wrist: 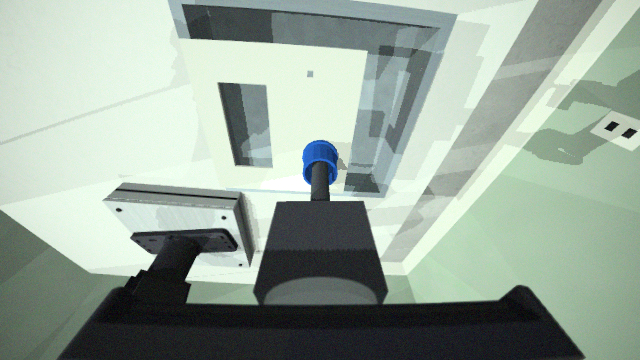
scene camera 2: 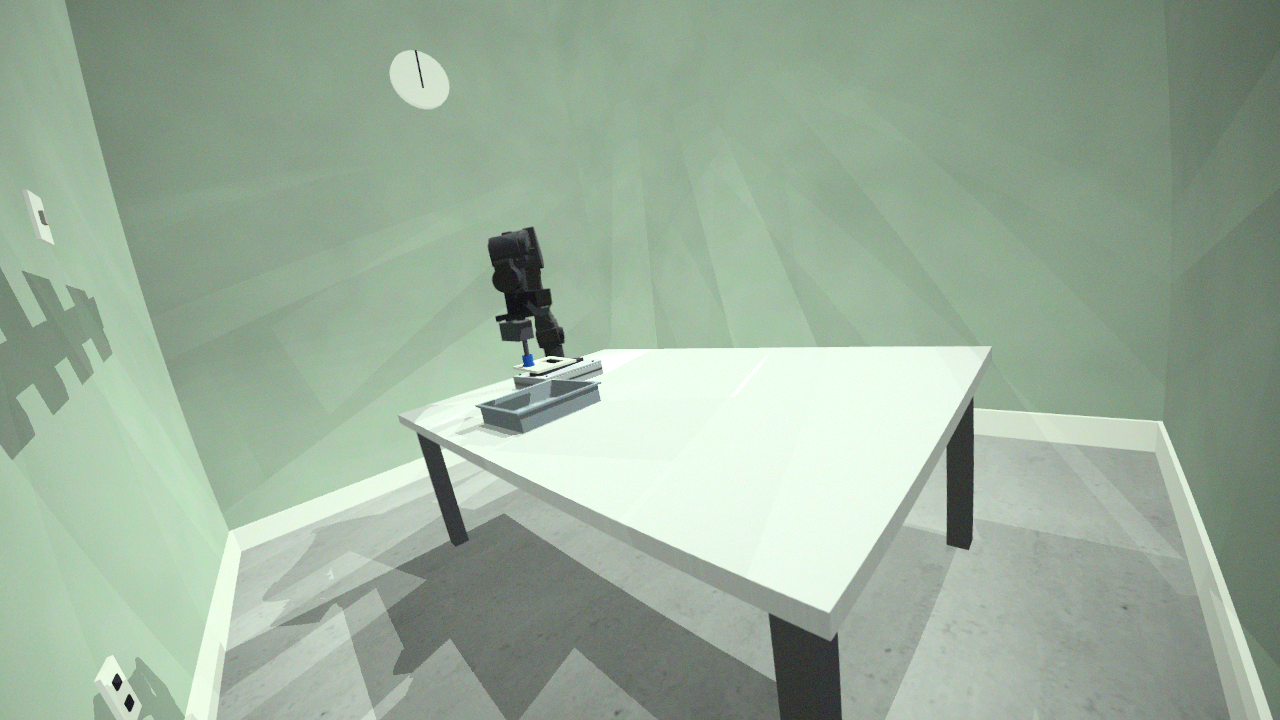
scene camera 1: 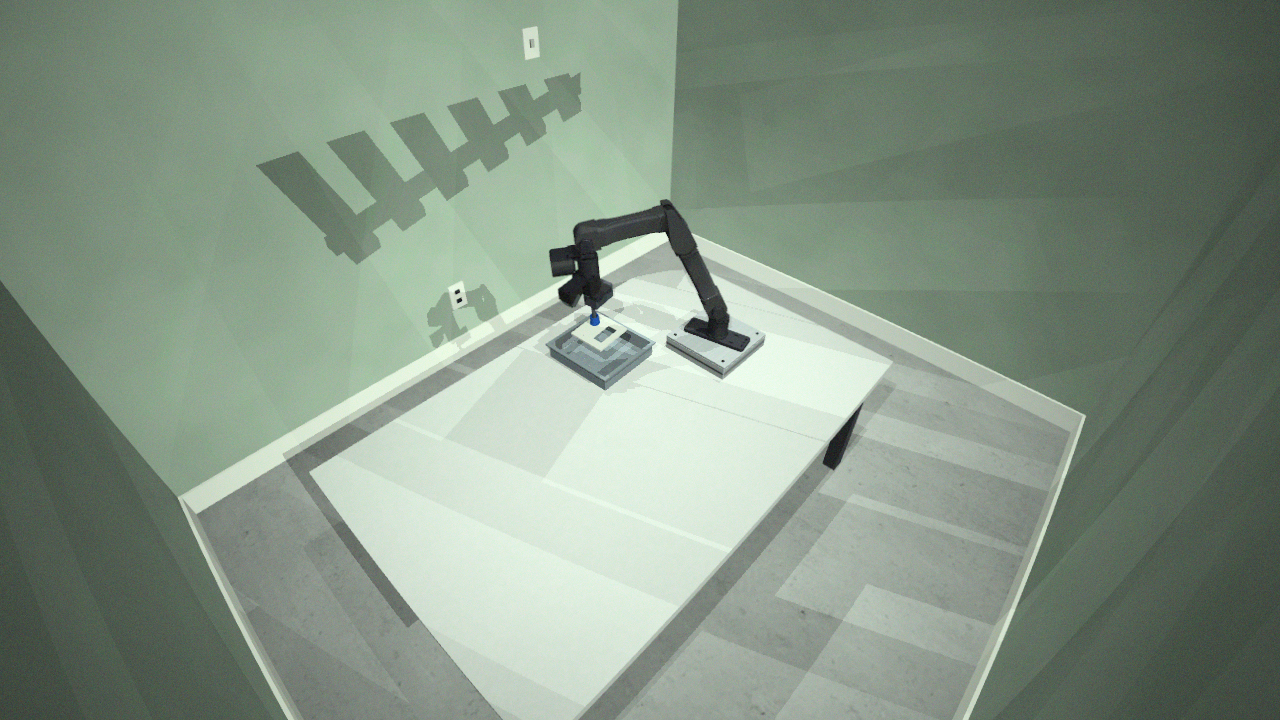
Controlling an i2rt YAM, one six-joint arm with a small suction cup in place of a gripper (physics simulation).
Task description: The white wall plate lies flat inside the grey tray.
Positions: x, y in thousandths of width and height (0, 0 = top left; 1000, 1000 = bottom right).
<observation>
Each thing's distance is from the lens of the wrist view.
my suction cup (wrist: 496, 418): 0.14 m
white wall plate (wrist: 473, 304): 0.15 m
grey tray (wrist: 632, 143): 0.28 m
The marked spots on the grey tray and my suction cup are 0.18 m apart.
</observation>
